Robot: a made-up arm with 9 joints.
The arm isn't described. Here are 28 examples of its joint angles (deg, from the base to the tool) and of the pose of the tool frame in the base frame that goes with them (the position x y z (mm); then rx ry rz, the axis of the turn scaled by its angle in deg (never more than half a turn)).
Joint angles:
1: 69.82 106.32 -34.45 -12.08 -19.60 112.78 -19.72 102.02 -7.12
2: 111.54 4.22 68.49 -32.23 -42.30 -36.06 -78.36 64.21 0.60
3: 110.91 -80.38 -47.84 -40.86 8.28 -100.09 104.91 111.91 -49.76
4: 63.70 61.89 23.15 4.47 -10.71 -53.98 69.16 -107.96 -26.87
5: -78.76 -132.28 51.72 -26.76 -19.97 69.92 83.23 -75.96 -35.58
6: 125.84 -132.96 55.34 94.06 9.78 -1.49 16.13 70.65 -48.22
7: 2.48 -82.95 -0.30 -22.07 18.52 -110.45 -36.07 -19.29 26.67
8: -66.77 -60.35 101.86 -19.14 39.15 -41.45 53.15 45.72 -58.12
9: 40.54 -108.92 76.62 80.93 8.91 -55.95 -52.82 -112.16 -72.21
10: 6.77 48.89 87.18 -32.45 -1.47 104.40 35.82 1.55 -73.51
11: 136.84 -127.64 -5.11 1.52 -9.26 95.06 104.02 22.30 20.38
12: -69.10 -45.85 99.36 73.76 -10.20 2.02 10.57 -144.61 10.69
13: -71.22 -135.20 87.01 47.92 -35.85 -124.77 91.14 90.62 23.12
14: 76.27 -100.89 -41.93 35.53 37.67 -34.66 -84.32 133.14 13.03
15: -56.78 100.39 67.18 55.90 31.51 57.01 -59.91 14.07 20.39
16: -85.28 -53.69 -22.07 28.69 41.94 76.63 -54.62 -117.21 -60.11
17: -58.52 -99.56 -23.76 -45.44 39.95 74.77 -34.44 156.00 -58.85
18: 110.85 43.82 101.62 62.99 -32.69 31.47 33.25 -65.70 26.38
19: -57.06 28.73 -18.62 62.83 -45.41 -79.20 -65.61 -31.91 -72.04
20: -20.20 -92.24 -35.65 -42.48 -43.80 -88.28 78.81 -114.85 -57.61
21: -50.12 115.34 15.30 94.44 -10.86 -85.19 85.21 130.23 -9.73
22: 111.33 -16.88 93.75 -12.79 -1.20 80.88 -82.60 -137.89 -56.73
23: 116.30 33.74 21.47 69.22 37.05 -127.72 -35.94 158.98 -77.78
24: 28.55 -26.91 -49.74 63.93 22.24 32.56 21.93 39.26 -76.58
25: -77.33 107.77 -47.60 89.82 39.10 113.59 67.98 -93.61 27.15
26: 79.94 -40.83 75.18 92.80 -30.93 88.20 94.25 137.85 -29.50
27: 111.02 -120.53 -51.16 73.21 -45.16 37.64 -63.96 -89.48 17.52
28: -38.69 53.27 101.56 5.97 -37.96 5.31 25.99 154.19 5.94
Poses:
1: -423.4 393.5 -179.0 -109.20 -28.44 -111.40
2: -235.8 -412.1 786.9 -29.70 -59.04 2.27
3: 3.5 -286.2 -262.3 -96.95 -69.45 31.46
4: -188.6 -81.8 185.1 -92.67 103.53 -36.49
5: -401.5 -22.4 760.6 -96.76 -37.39 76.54
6: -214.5 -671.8 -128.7 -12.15 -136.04 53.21
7: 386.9 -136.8 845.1 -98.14 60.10 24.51
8: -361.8 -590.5 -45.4 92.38 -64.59 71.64
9: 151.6 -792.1 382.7 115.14 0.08 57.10
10: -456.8 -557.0 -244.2 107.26 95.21 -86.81
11: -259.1 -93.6 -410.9 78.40 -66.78 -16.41
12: 306.3 -470.6 -149.3 -30.81 128.13 31.84
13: -98.2 -522.2 746.3 25.18 92.94 -49.70
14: 190.5 -527.0 -36.1 -2.39 -83.52 34.88
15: 606.1 -323.6 318.7 -87.58 79.35 32.26
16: -720.9 -160.0 527.1 0.05 -45.54 53.90
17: -72.1 234.8 951.8 -42.15 60.49 30.76
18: -133.9 -341.8 251.2 4.80 68.88 62.63
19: -187.5 226.7 37.5 -13.68 -133.15 -79.98
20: 106.8 -164.0 386.0 -153.92 -14.80 -32.48
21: 553.2 -423.0 -62.9 -51.73 133.92 -36.79
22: -6.3 -700.6 439.2 121.39 67.08 -75.21
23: 41.3 -39.0 933.5 4.62 42.25 10.02
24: 71.3 -43.4 896.1 3.22 38.82 116.84
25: 229.0 163.5 170.5 -87.86 -47.41 139.89
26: -495.8 -137.2 125.0 134.44 -84.88 -44.85
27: -278.1 378.5 -223.3 -48.02 -84.06 -132.99
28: 85.5 -308.4 303.2 -26.69 51.07 -63.68
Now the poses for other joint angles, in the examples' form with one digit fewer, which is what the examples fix.
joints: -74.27 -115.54 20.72 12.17 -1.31 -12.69 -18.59 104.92 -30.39
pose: 110 -499 680 29.3 -86.7 105.4
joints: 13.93 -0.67 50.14 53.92 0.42 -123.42 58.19 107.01 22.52
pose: -545 -421 522 -4.1 9.2 -45.0
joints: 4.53 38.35 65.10 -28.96 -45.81 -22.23 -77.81 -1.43 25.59
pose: -556 -434 -231 -20.7 -137.1 -42.4
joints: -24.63 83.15 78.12 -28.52 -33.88 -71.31 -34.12 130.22 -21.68
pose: 253 -661 -268 58.6 76.8 -8.9
